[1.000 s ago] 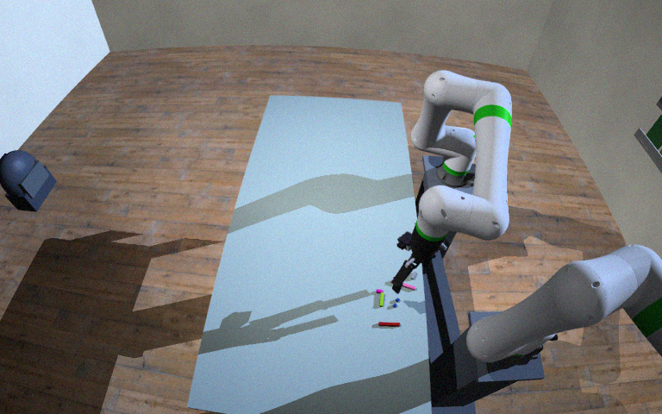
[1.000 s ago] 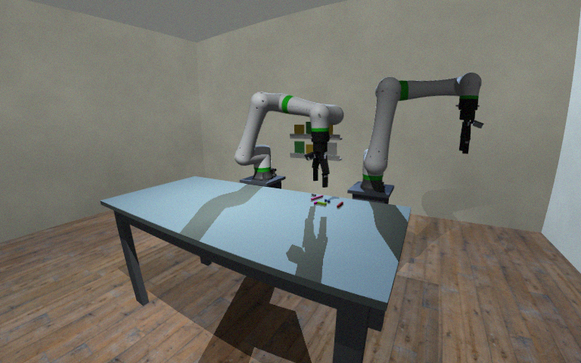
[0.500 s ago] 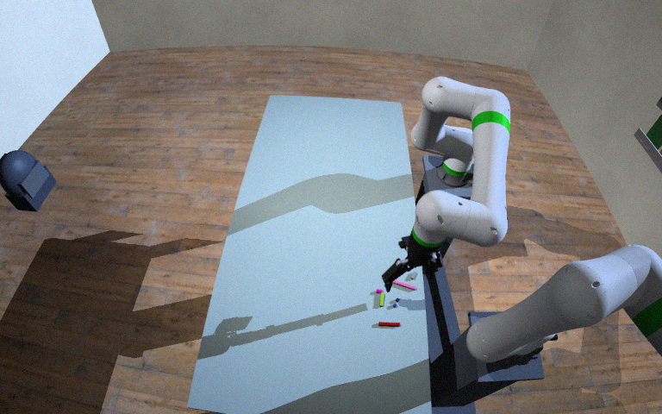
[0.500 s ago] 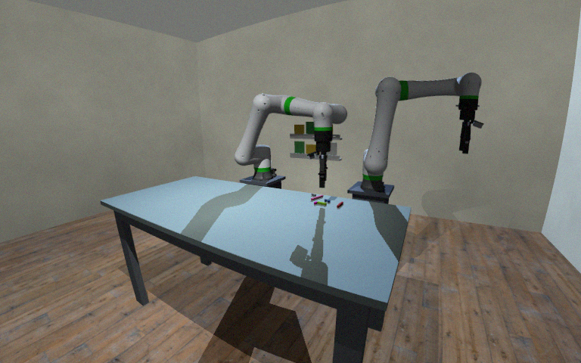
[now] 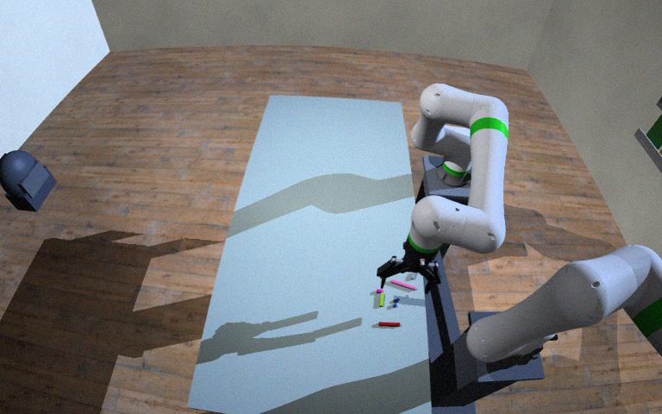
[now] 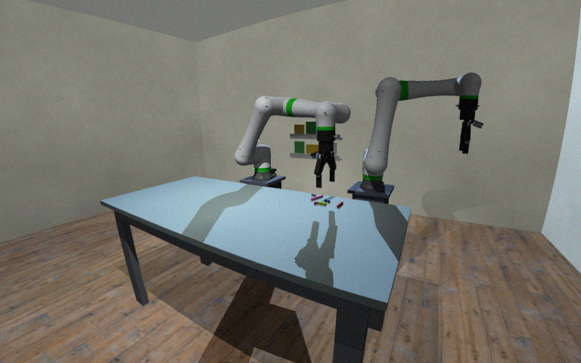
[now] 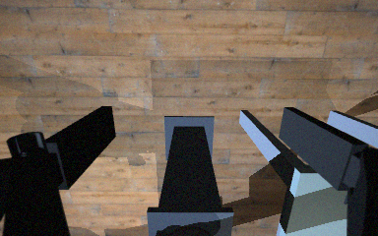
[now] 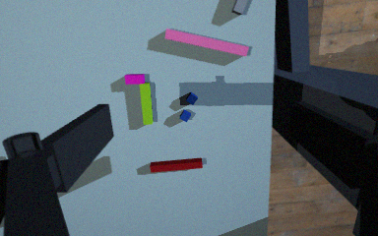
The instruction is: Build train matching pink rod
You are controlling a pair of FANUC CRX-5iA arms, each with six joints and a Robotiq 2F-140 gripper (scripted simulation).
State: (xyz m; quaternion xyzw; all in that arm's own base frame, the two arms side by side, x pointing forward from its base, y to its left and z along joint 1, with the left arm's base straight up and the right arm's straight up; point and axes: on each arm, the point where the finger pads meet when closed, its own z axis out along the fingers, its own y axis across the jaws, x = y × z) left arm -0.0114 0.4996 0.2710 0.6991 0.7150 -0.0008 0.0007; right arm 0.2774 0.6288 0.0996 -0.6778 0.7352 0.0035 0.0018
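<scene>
The lime rod is 90 mm below my right hand and 60 mm ahead of it. Also, from my right hand: red rod 90 mm to the left, 90 mm below, 50 mm ahead; then pink rod 90 mm below, 50 mm to the right, 20 mm behind; then magenta rod 90 mm below, 70 mm ahead, 30 mm to the right.
</scene>
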